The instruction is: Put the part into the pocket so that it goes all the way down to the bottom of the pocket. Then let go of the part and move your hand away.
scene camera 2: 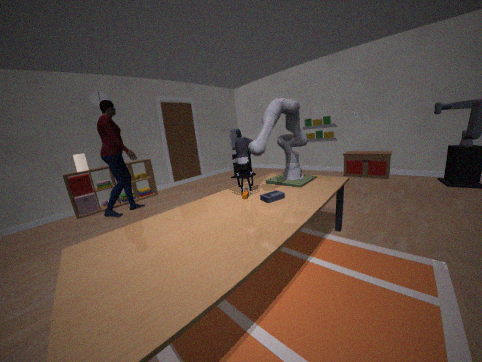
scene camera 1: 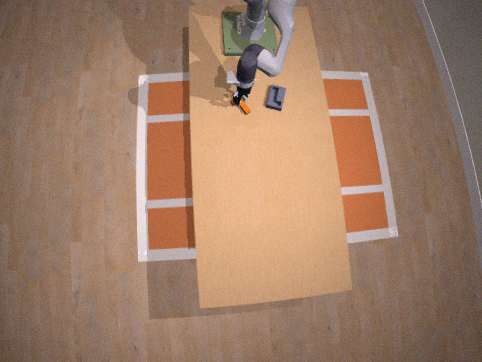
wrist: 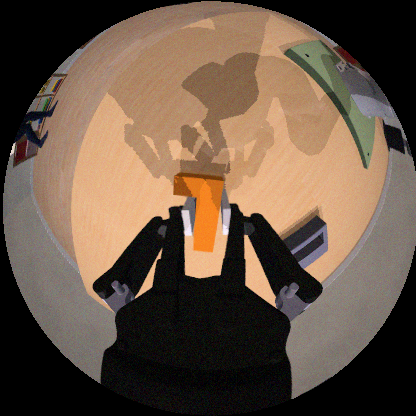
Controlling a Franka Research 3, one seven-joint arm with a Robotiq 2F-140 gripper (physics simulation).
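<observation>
The orange L-shaped part point(scene camera 1: 245, 107) point(scene camera 2: 245, 195) point(wrist: 206, 235) is at the table's robot end, with its short leg at the far end in the wrist view. My gripper point(scene camera 1: 239, 100) point(scene camera 2: 245, 190) point(wrist: 208, 198) points down and is shut on the part's long leg, one finger pad on each side. Whether the part touches the table is hard to tell. The dark grey-blue block point(scene camera 1: 270, 96) point(scene camera 2: 272, 197) point(wrist: 307, 231) with the L-shaped pocket sits apart from the part, to its right in scene camera 1. My right finger linkage hides part of the block in the wrist view.
The green base plate point(scene camera 1: 232, 46) point(scene camera 2: 307, 180) point(wrist: 362, 137) of the arm lies on the wooden table point(scene camera 1: 265, 200) point(scene camera 2: 165, 250) behind the part and block. The table's left edge is fairly near the gripper in scene camera 1. A person point(scene camera 2: 111, 135) stands beyond the table.
</observation>
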